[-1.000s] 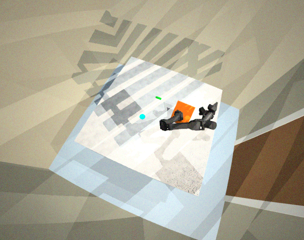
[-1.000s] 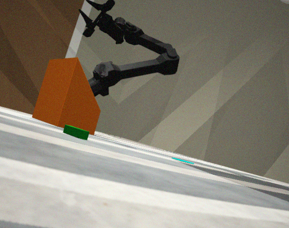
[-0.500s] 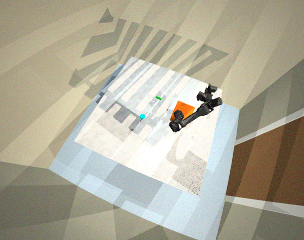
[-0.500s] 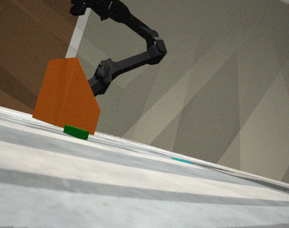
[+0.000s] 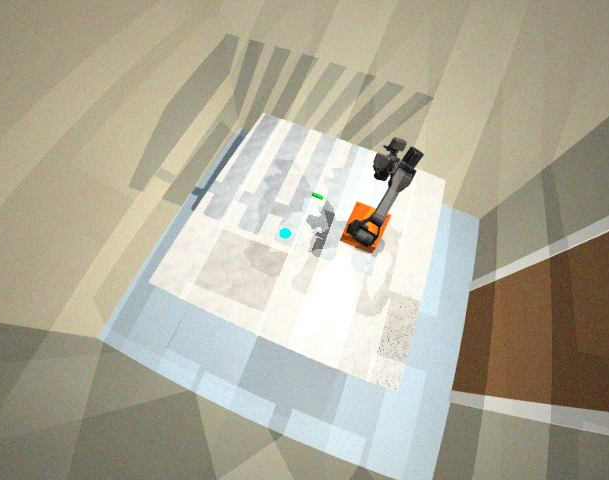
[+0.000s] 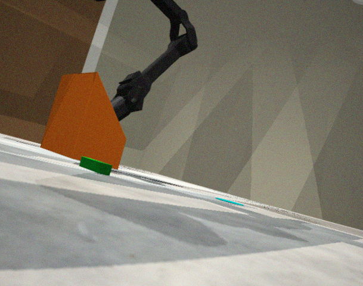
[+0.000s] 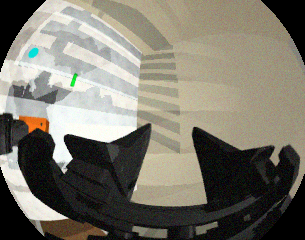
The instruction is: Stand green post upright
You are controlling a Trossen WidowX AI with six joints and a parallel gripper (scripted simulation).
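Right now the green post is 44 cm below my gripper tip, 22 cm ahead of it and 8 cm to the left of it. From my gripper tip the other things lie so: cyan circle 45 cm below, 37 cm to the left, 25 cm ahead.
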